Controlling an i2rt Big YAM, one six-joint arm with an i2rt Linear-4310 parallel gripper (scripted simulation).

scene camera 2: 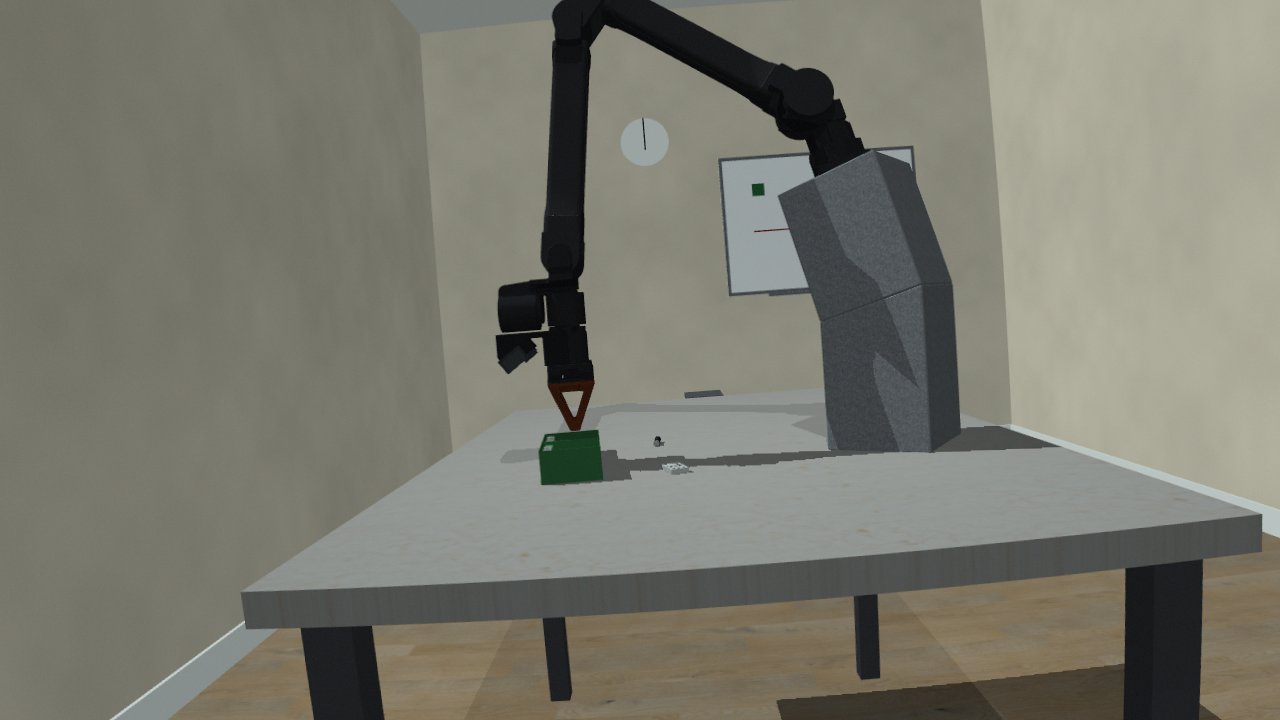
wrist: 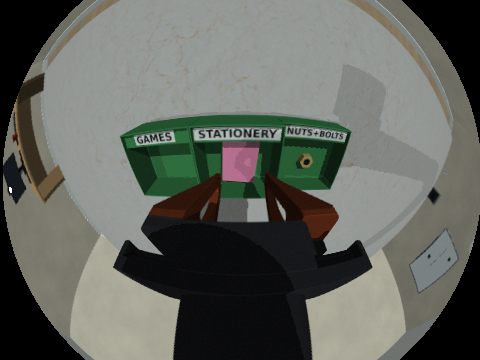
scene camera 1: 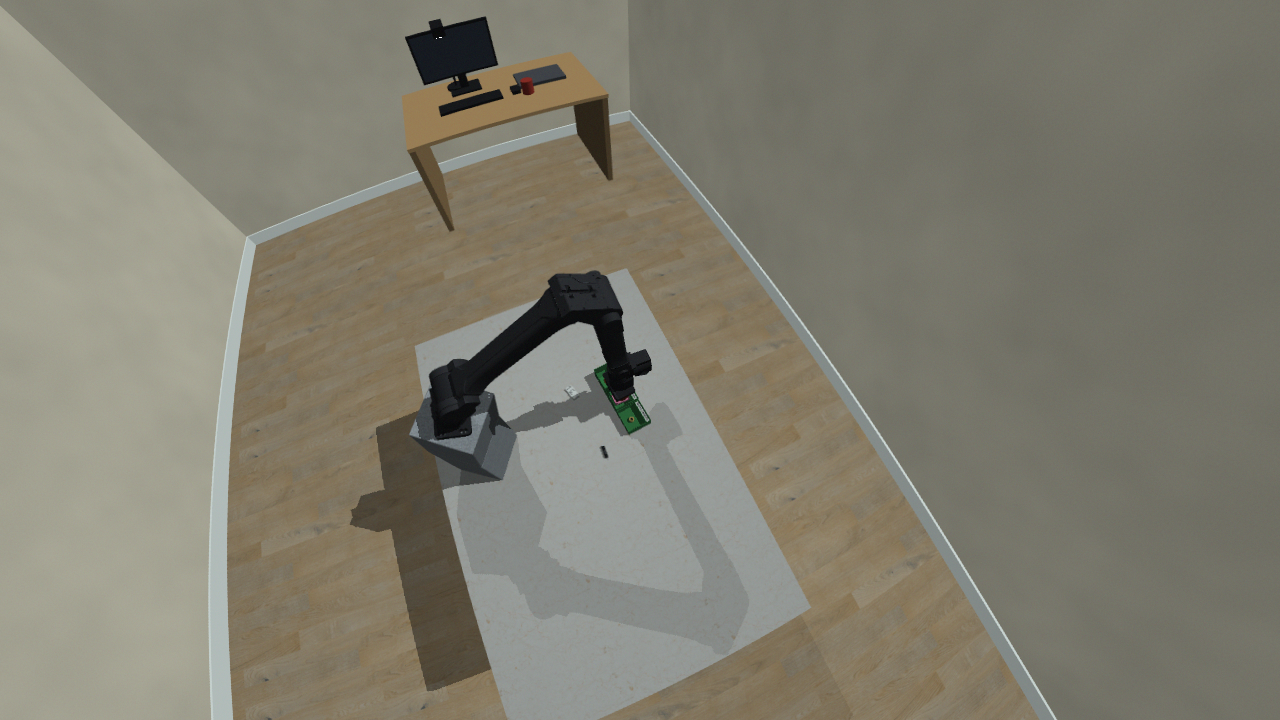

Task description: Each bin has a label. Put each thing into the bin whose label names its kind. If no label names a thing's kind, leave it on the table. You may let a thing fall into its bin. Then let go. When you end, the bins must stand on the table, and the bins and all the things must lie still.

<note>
I see my gripper and a pink block.
My gripper is seen too in the wrist view.
</note>
